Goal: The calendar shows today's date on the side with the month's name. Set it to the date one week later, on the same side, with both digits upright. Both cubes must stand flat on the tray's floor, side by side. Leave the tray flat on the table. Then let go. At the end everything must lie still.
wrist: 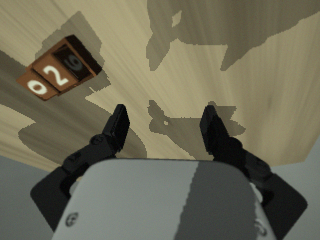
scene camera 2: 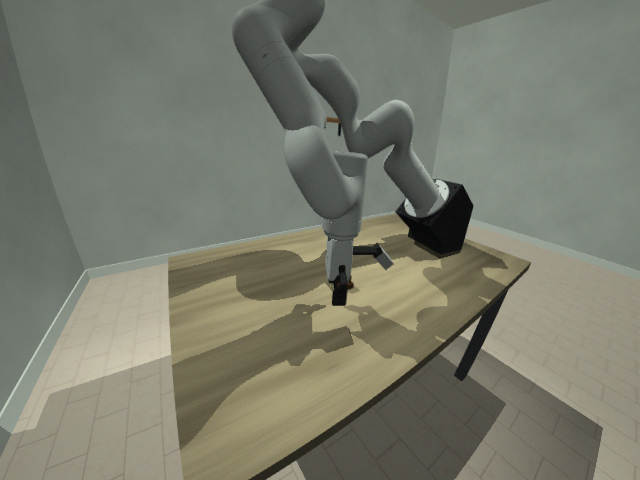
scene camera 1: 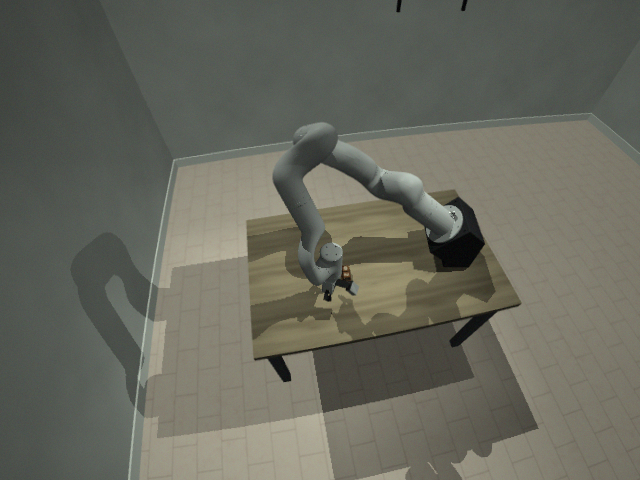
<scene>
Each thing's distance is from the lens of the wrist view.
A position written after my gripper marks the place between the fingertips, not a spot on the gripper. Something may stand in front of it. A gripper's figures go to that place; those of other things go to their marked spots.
my gripper (wrist: pixel 164 114): 0.13 m
brown cube (wrist: pixel 63 69): 0.16 m
brown cube (wrist: pixel 31 80): 0.19 m
brown tray (wrist: pixel 72 42): 0.18 m
</scene>
